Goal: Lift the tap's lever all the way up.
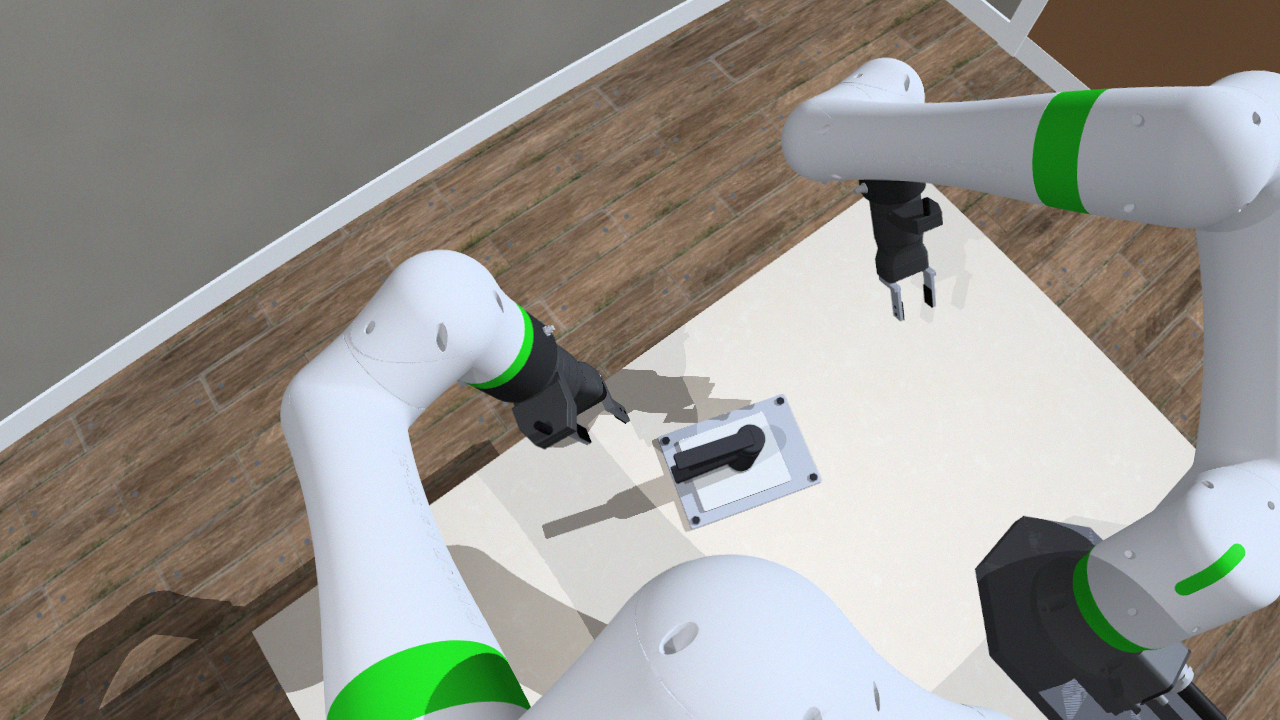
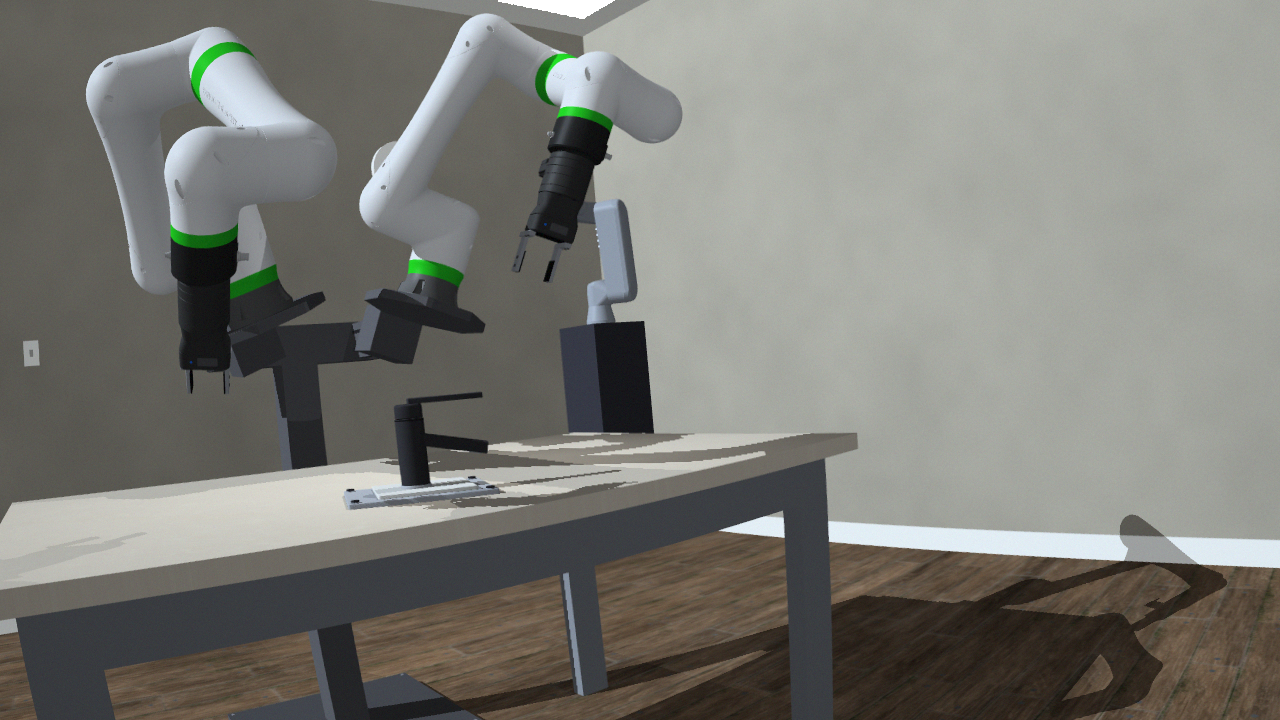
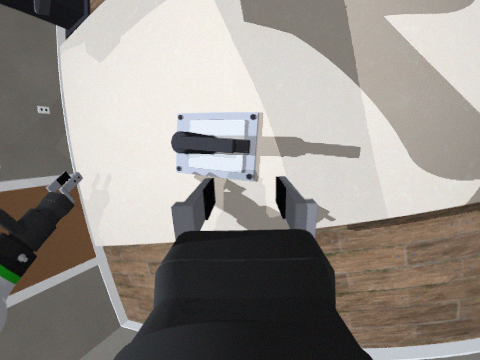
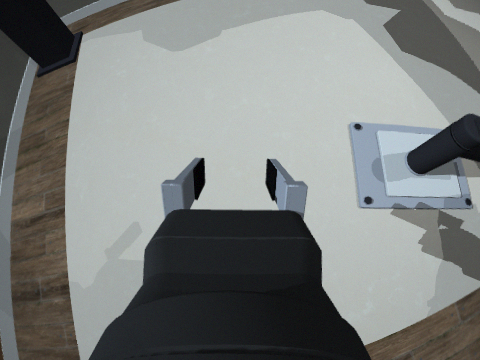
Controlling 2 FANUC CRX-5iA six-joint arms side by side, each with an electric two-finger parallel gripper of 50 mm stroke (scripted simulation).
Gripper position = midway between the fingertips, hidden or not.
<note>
In view: the left gripper point(image 2: 531, 276), the right gripper point(image 2: 208, 389), a grey base plate point(image 1: 791, 444) and a flat black lever point(image 1: 741, 440).
The left gripper also shows in image 1 point(image 1: 605, 426) and in image 3 point(image 3: 245, 189). The right gripper also shows in image 1 point(image 1: 914, 310), in image 3 point(image 3: 73, 174) and in image 4 point(image 4: 235, 171). The grey base plate shows as well in image 2 point(image 2: 356, 499), in image 3 point(image 3: 252, 118) and in image 4 point(image 4: 371, 187).
</note>
